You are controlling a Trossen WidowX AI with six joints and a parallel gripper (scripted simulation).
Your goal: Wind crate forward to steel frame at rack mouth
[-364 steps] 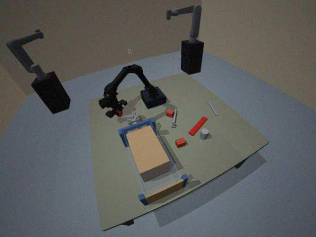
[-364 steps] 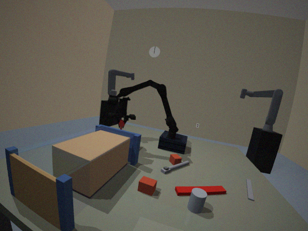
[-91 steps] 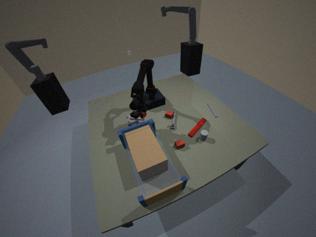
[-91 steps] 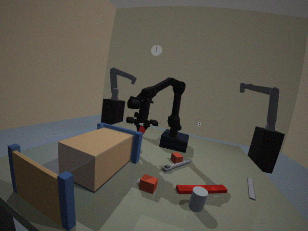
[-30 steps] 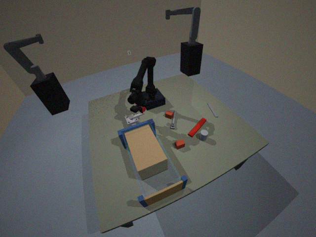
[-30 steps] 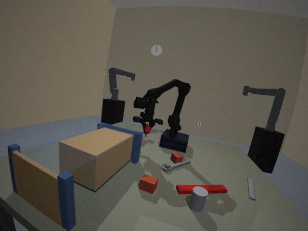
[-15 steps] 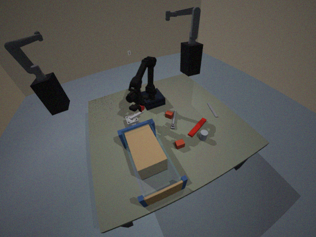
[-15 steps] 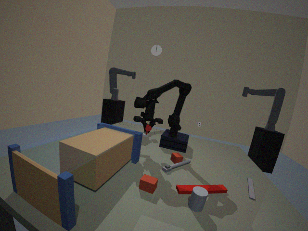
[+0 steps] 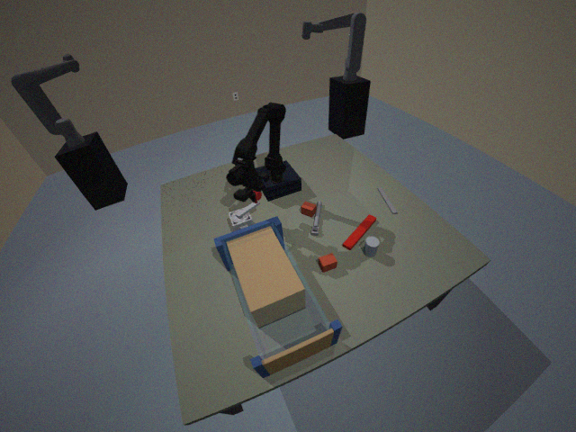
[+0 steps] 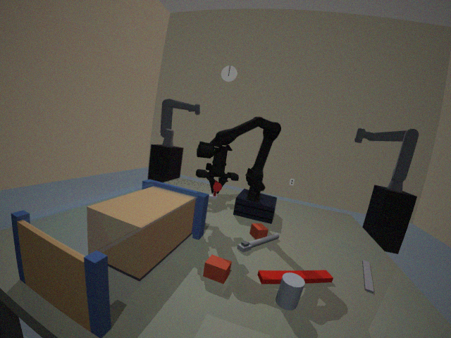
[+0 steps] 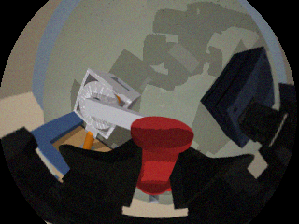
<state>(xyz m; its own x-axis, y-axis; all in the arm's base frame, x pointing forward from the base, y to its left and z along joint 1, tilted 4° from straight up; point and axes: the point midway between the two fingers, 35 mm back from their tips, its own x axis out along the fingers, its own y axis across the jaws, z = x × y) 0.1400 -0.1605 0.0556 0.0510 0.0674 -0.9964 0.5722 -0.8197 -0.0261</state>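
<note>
My gripper tip is now 2 cm below the red knob. Round my gripper tip: hand winch 3 cm ahead, 10 cm to the right, 8 cm below; winch handle 2 cm ahead, 3 cm to the right, 1 cm below; red bar 30 cm ahead, 38 cm to the left, 11 cm below.
</note>
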